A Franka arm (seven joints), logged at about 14 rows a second.
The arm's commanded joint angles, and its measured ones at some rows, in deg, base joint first. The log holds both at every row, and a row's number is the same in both.
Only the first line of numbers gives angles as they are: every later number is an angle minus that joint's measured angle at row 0.
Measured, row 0: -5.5, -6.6, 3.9, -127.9, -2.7, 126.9, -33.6
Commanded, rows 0 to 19: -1.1, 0.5, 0.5, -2.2, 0.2, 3.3, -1.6; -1.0, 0.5, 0.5, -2.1, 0.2, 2.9, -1.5; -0.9, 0.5, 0.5, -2.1, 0.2, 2.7, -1.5; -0.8, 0.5, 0.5, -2.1, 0.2, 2.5, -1.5; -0.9, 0.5, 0.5, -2.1, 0.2, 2.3, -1.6; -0.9, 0.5, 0.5, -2.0, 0.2, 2.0, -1.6; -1.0, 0.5, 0.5, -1.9, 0.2, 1.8, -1.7; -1.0, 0.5, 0.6, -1.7, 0.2, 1.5, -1.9; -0.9, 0.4, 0.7, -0.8, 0.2, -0.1, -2.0; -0.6, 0.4, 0.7, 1.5, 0.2, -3.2, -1.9; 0.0, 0.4, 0.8, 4.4, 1.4, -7.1, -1.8; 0.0, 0.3, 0.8, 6.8, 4.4, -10.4, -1.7; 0.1, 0.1, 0.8, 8.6, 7.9, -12.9, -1.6; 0.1, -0.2, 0.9, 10.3, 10.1, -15.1, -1.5; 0.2, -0.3, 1.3, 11.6, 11.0, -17.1, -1.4; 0.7, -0.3, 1.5, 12.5, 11.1, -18.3, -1.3; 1.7, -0.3, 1.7, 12.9, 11.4, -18.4, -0.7; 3.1, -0.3, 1.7, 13.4, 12.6, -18.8, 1.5; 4.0, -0.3, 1.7, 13.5, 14.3, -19.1, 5.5; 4.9, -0.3, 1.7, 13.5, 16.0, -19.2, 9.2
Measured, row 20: 3.8, -0.5, 1.4, 12.8, 13.1, -18.0, 3.9
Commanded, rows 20 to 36: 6.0, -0.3, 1.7, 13.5, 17.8, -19.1, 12.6; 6.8, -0.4, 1.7, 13.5, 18.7, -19.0, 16.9; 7.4, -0.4, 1.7, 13.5, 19.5, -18.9, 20.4; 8.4, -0.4, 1.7, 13.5, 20.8, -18.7, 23.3; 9.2, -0.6, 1.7, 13.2, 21.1, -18.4, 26.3; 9.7, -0.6, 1.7, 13.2, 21.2, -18.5, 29.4; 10.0, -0.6, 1.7, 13.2, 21.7, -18.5, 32.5; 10.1, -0.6, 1.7, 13.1, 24.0, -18.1, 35.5; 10.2, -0.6, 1.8, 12.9, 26.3, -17.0, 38.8; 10.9, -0.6, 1.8, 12.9, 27.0, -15.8, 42.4; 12.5, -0.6, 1.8, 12.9, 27.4, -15.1, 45.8; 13.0, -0.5, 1.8, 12.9, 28.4, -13.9, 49.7; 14.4, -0.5, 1.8, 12.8, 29.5, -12.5, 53.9; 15.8, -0.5, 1.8, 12.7, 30.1, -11.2, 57.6; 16.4, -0.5, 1.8, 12.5, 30.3, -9.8, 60.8; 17.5, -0.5, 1.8, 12.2, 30.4, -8.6, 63.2; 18.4, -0.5, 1.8, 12.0, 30.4, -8.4, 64.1
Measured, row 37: 17.4, -0.4, 1.8, 12.7, 28.8, -10.0, 61.2
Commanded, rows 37 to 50: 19.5, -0.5, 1.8, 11.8, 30.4, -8.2, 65.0; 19.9, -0.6, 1.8, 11.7, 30.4, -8.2, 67.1; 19.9, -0.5, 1.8, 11.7, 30.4, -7.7, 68.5; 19.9, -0.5, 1.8, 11.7, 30.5, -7.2, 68.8; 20.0, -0.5, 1.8, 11.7, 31.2, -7.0, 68.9; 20.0, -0.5, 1.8, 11.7, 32.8, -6.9, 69.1; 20.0, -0.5, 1.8, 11.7, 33.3, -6.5, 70.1; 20.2, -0.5, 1.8, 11.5, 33.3, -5.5, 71.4; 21.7, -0.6, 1.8, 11.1, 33.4, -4.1, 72.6; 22.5, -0.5, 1.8, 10.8, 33.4, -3.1, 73.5; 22.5, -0.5, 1.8, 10.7, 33.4, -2.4, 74.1; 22.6, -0.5, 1.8, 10.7, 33.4, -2.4, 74.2; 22.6, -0.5, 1.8, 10.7, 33.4, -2.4, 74.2; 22.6, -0.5, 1.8, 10.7, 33.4, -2.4, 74.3
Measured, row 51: 22.6, -0.3, 1.8, 11.6, 31.9, -3.7, 73.9
